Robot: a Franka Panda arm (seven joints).
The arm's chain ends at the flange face. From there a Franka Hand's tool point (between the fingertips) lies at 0.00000 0.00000 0.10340 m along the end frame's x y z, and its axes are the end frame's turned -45 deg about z.
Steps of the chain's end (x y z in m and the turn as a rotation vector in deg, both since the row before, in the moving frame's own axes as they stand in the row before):
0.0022 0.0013 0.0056 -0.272 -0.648 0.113
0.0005 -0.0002 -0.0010 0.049 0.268 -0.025
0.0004 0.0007 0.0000 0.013 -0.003 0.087
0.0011 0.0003 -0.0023 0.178 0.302 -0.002
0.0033 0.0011 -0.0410 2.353 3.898 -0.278
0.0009 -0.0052 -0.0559 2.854 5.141 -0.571
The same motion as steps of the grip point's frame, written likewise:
-0.0005 0.0020 0.0056 0.266 -0.651 0.113
0.0009 0.0005 -0.0010 -0.155 0.224 -0.025
-0.0002 0.0008 0.0000 0.011 0.007 0.087
0.0012 0.0011 -0.0023 -0.088 0.339 -0.002
0.0095 0.0051 -0.0413 -1.092 4.420 -0.278
0.0145 -0.0002 -0.0564 -1.617 5.653 -0.571

